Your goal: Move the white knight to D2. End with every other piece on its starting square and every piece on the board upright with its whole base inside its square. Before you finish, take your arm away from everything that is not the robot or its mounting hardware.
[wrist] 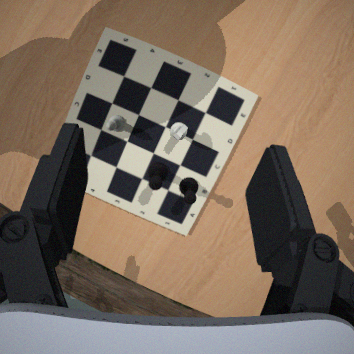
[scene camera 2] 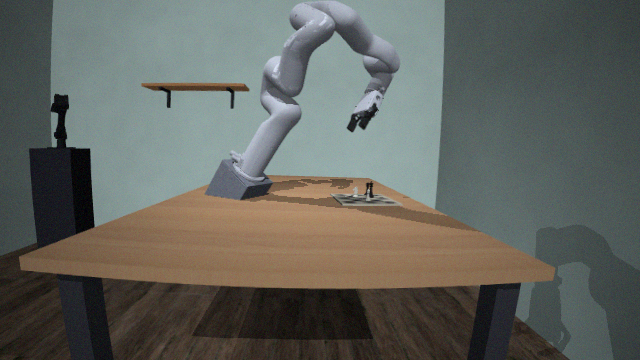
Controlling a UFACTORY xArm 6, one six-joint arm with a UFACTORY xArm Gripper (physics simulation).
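Pixels of known places: gripper, between the fingertips: [wrist: 172, 158] [scene camera 2: 355, 129]; arm's base, origin of its link: [scene camera 2: 248, 171].
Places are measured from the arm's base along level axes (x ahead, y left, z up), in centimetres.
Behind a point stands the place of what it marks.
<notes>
The white knight [scene camera 2: 355, 191] {x 40.2, y -6.9, z -6.8 cm} [wrist: 179, 131] {x 40.2, y -6.6, z -5.2 cm} stands upright on the board [scene camera 2: 345, 204] {x 31.1, y -20.0, z -9.1 cm} [wrist: 252, 100] {x 33.7, y 1.2, z -8.9 cm}. In the wrist view its base seems to lie across the line between D2 and C2, partly on the dark D2 square. A white piece [scene camera 2: 368, 195] {x 41.9, y -15.0, z -7.0 cm} [wrist: 116, 123] {x 41.8, y -14.3, z -7.3 cm} stands upright on C4. One black piece [wrist: 157, 172] {x 46.0, y -7.6, z -6.4 cm} stands on B2 and another black piece [wrist: 189, 186] {x 46.7, y -3.2, z -7.0 cm} on B1; they overlap in the scene view. My gripper [scene camera 2: 357, 128] {x 38.6, y -7.6, z 17.1 cm} [wrist: 172, 158] {x 38.6, y -7.6, z 17.1 cm} is open and empty, tilted, high above the board and apart from every piece.
The board lies on the wooden table [scene camera 2: 280, 240] {x 4.6, y -52.3, z -9.5 cm} [wrist: 295, 90] {x 30.1, y 6.7, z -9.5 cm}. The arm's grey base block [scene camera 2: 232, 182] {x -5.9, y -4.8, z -3.6 cm} stands left of it. A wall shelf [scene camera 2: 195, 87] hangs behind, and a dark pedestal [scene camera 2: 52, 190] with a small black device [scene camera 2: 60, 120] stands at the far left.
</notes>
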